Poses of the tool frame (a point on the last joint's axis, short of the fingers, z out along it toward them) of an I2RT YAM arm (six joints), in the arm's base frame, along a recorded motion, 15 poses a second.
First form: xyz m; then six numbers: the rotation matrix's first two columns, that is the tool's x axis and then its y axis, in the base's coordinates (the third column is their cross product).
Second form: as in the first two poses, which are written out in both.
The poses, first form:
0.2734 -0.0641 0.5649 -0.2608 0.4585 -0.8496 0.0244 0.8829 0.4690
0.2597 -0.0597 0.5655 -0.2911 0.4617 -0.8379 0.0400 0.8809 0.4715
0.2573 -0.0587 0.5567 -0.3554 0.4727 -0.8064 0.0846 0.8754 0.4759
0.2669 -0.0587 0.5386 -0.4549 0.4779 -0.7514 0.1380 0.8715 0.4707
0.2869 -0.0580 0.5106 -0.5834 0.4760 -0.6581 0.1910 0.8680 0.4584
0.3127 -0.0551 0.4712 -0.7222 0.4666 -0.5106 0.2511 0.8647 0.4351
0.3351 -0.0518 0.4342 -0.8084 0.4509 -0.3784 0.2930 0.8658 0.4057
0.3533 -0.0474 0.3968 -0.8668 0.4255 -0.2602 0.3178 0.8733 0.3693
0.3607 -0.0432 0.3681 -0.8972 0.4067 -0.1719 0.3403 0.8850 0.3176
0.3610 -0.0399 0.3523 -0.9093 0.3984 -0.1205 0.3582 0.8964 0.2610
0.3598 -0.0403 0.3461 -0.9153 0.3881 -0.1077 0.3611 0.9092 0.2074
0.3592 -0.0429 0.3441 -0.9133 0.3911 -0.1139 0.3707 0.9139 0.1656
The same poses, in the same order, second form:
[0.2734 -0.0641 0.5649], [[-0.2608 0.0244 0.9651], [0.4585 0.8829 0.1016], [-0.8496 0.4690 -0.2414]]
[0.2597 -0.0597 0.5655], [[-0.2911 0.0400 0.9558], [0.4617 0.8809 0.1037], [-0.8379 0.4715 -0.2749]]
[0.2573 -0.0587 0.5567], [[-0.3554 0.0846 0.9309], [0.4727 0.8754 0.1009], [-0.8064 0.4759 -0.3511]]
[0.2669 -0.0587 0.5386], [[-0.4549 0.1380 0.8798], [0.4779 0.8715 0.1104], [-0.7514 0.4707 -0.4624]]
[0.2869 -0.0580 0.5106], [[-0.5834 0.1910 0.7894], [0.4760 0.8680 0.1417], [-0.6581 0.4584 -0.5973]]
[0.3127 -0.0551 0.4712], [[-0.7222 0.2511 0.6445], [0.4666 0.8647 0.1860], [-0.5106 0.4351 -0.7416]]
[0.3351 -0.0518 0.4342], [[-0.8084 0.2930 0.5105], [0.4509 0.8658 0.2171], [-0.3784 0.4057 -0.8320]]
[0.3533 -0.0474 0.3968], [[-0.8668 0.3178 0.3844], [0.4255 0.8733 0.2374], [-0.2602 0.3693 -0.8922]]
[0.3607 -0.0432 0.3681], [[-0.8972 0.3403 0.2813], [0.4067 0.8850 0.2265], [-0.1719 0.3176 -0.9324]]
[0.3610 -0.0399 0.3523], [[-0.9093 0.3582 0.2120], [0.3984 0.8964 0.1942], [-0.1205 0.2610 -0.9578]]
[0.3598 -0.0403 0.3461], [[-0.9153 0.3611 0.1784], [0.3881 0.9092 0.1509], [-0.1077 0.2074 -0.9723]]
[0.3592 -0.0429 0.3441], [[-0.9133 0.3707 0.1689], [0.3911 0.9139 0.1090], [-0.1139 0.1656 -0.9796]]

